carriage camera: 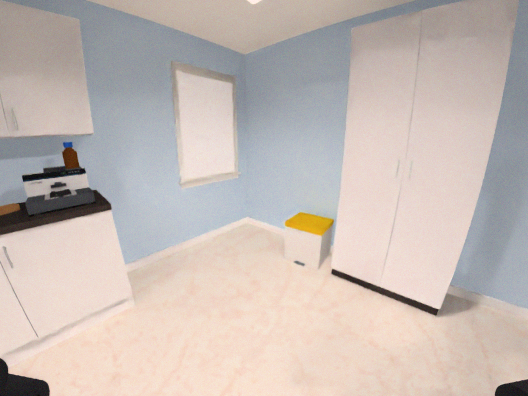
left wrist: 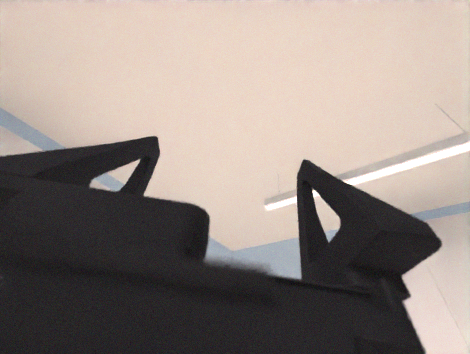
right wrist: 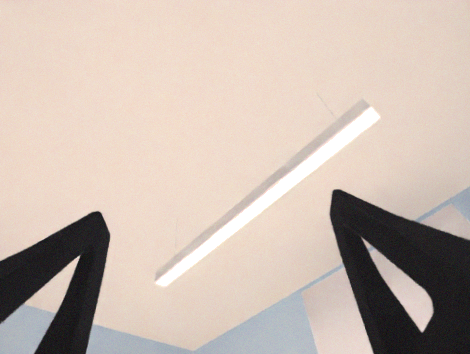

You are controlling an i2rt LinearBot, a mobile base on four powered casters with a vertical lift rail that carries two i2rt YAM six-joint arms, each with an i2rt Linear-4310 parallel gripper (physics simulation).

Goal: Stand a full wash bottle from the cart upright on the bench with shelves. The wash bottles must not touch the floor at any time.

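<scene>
The cart, the wash bottles and the bench with shelves do not show in the carriage view. My left gripper is open, with the ceiling behind its two black fingers in the left wrist view. My right gripper is open and empty, its fingers wide apart in front of the ceiling and a lamp in the right wrist view. In the carriage view, small black parts of the arms show at the two bottom corners.
A white cabinet with a dark top stands at the left, bearing a grey and white device and a brown bottle with a blue cap. A white bin with a yellow lid stands by a tall white cupboard at the right.
</scene>
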